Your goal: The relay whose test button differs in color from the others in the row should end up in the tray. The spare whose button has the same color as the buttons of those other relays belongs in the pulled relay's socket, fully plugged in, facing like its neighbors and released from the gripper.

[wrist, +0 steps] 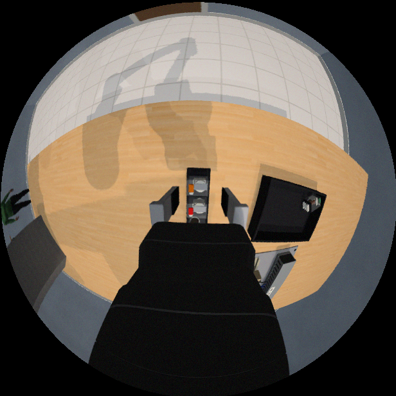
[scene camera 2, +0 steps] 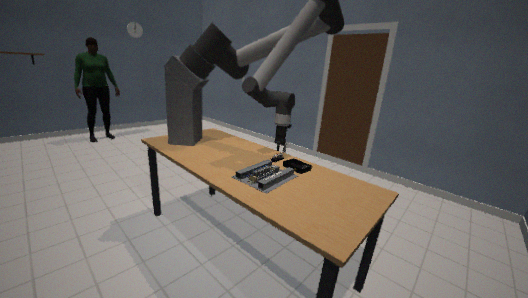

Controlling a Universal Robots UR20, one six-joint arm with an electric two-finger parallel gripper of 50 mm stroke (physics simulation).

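Pixels of known places: gripper, between the fingertips: (scene camera 2: 280,151); arm's base, origin of its link: (scene camera 2: 192,68).
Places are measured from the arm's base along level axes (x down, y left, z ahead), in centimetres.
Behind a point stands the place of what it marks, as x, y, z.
My gripper (scene camera 2: 281,148) @[53.9, 25.9, 74.7] (wrist: 199,195) is open and empty, its fingers on either side of a narrow black holder (scene camera 2: 277,158) @[58.1, 21.7, 75.3] (wrist: 198,171). In the wrist view the holder carries a spare relay with an orange button (wrist: 191,189) and one with a red button (wrist: 191,211). A third spare (wrist: 194,220) is mostly hidden by the gripper body. A relay (wrist: 312,203) lies tipped in the far corner of the black tray (scene camera 2: 300,170) @[57.7, 15.6, 99.1] (wrist: 258,212). The relay row (scene camera 2: 265,174) @[55.9, -9.5, 89.4] stands on the panel; its button colors and sockets cannot be made out.
Two grey slotted ducts (scene camera 2: 253,168) (scene camera 2: 276,178) @[56.1, -8.5, 98.4] flank the row on the panel (scene camera 2: 266,189) @[59.6, -17.5, 99.1] (wrist: 267,256). The tray is right of the holder in the wrist view, close to the panel. The arm's grey pedestal (scene camera 2: 184,107) @[29.1, -11.8, 7.0] stands on the wooden table (scene camera 2: 340,200) @[60.0, 3.5, 132.3]. A person (scene camera 2: 93,75) stands beyond.
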